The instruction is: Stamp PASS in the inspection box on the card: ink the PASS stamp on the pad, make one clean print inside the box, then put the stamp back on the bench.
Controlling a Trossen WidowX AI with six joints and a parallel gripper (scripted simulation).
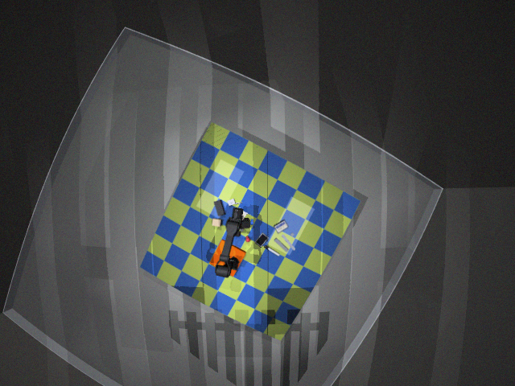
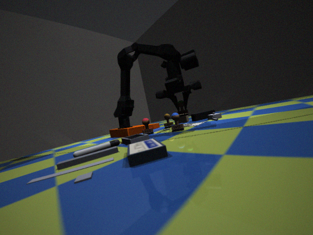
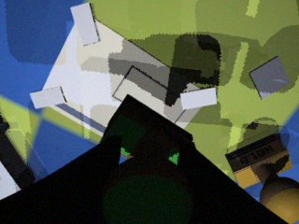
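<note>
My gripper tip is 20 mm short of the white card, 10 mm to the right of it and 70 mm above it. Round my gripper tip: blue-knobbed stamp: 40 mm ahead, 80 mm to the right, 50 mm below; then green-knobbed stamp: right at my gripper tip; then yellow-knobbed stamp: 90 mm behind, 20 mm to the right, 40 mm below.
</note>
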